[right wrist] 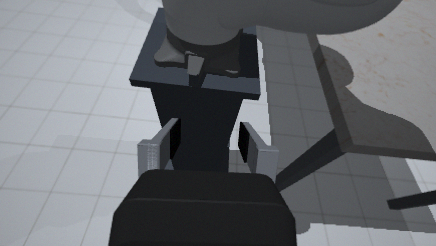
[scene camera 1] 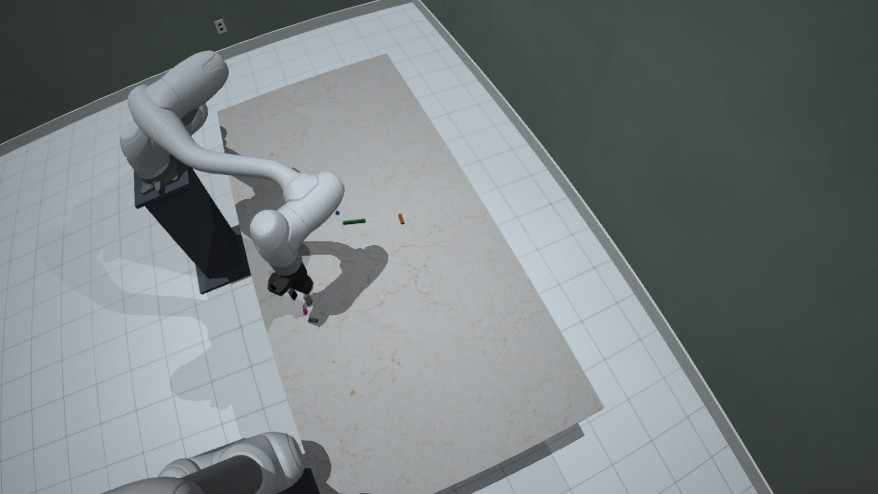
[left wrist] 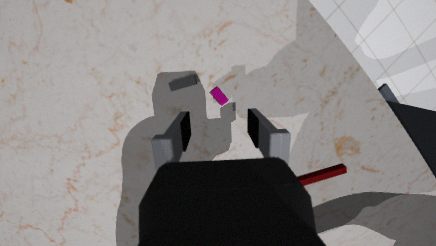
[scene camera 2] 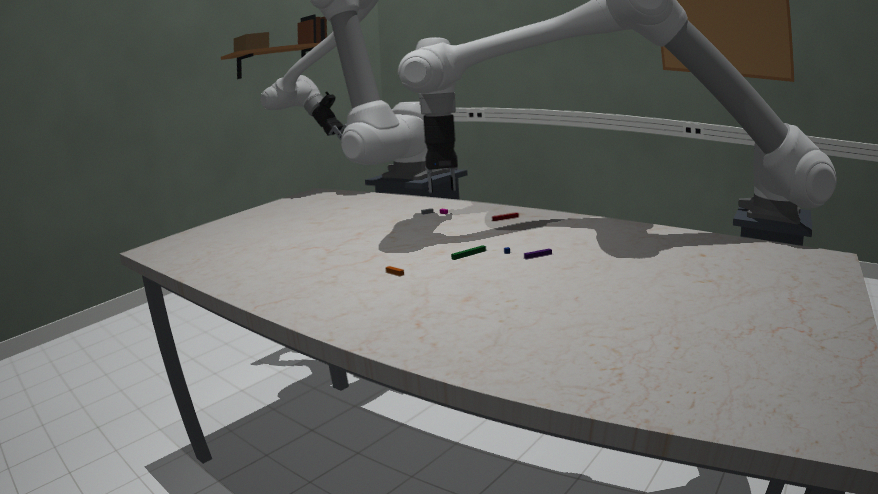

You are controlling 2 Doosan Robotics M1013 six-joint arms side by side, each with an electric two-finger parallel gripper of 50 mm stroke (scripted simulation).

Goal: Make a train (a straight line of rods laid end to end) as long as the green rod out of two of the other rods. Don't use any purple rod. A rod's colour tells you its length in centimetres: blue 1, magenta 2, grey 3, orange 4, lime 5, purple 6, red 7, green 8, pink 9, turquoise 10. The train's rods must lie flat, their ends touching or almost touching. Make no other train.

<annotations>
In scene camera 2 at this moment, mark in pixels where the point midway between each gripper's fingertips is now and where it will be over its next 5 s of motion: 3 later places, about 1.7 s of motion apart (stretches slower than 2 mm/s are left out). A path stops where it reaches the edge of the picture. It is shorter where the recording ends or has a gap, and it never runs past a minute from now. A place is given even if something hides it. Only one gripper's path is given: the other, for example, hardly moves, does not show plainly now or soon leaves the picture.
My left gripper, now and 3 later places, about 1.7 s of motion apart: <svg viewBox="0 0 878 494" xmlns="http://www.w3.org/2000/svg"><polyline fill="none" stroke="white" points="442,190 481,190 503,192 503,215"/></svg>
</annotations>
